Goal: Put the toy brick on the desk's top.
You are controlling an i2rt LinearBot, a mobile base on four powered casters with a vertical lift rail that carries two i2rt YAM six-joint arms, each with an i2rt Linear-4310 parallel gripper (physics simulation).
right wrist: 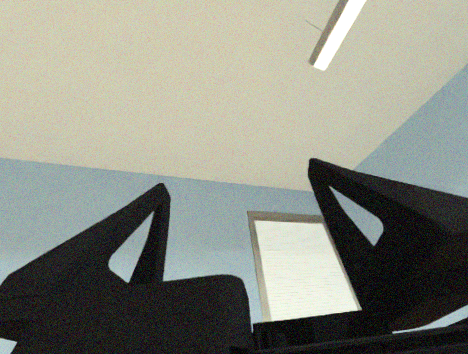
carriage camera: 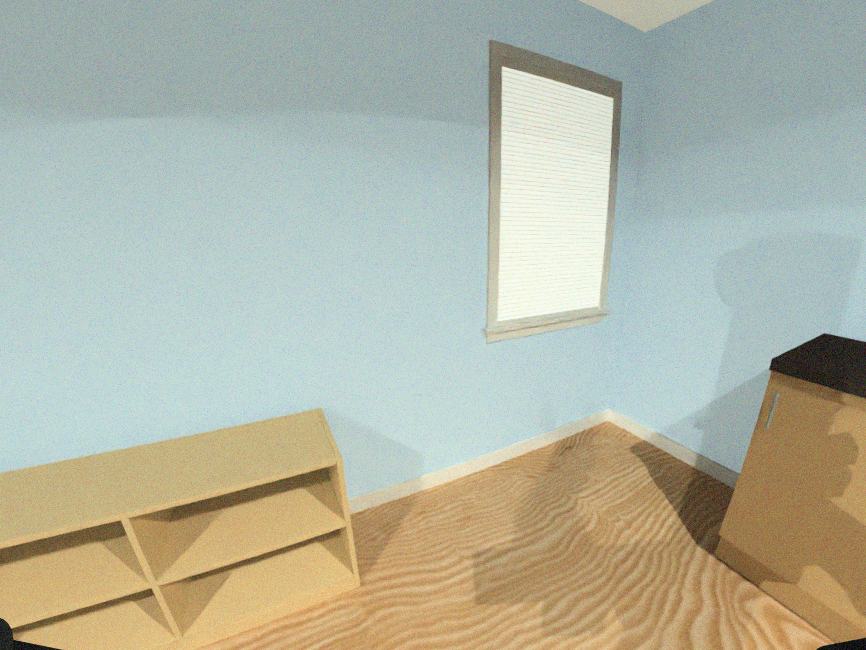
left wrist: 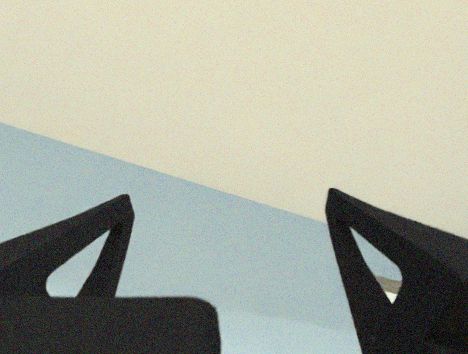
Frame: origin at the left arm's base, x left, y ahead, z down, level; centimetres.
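Seen in the pictures: left gripper, fingertip midpoint: [left wrist: 228, 202]; right gripper, fingertip midpoint: [right wrist: 236, 178].
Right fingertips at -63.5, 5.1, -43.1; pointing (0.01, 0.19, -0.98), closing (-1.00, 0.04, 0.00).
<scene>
A point is followed by its place in that frame, as x, y, z.
The toy brick and the desk do not show in any of the three views. My left gripper [left wrist: 228, 202] @[0.8, 4.7, -43.3] is open and empty, tilted up toward the wall and ceiling. My right gripper [right wrist: 236, 178] @[-63.5, 5.1, -43.1] is open and empty, also tilted up, with the wall, ceiling and window behind its fingers.
A low wooden shelf unit [carriage camera: 342, 517] @[2.2, 84.0, 53.6] stands against the wall at the lower left of the carriage view. A wooden cabinet [carriage camera: 783, 475] @[-148.4, 74.7, 35.7] with a black top [carriage camera: 825, 360] @[-159.2, 81.5, -3.0] stands at the right. A window [carriage camera: 552, 202] @[-90.9, 170.2, -55.5] [right wrist: 305, 270] @[-96.0, 172.7, -69.5] is in the wall. A ceiling lamp [right wrist: 337, 37] @[-107.9, 24.0, -119.7] hangs above.
</scene>
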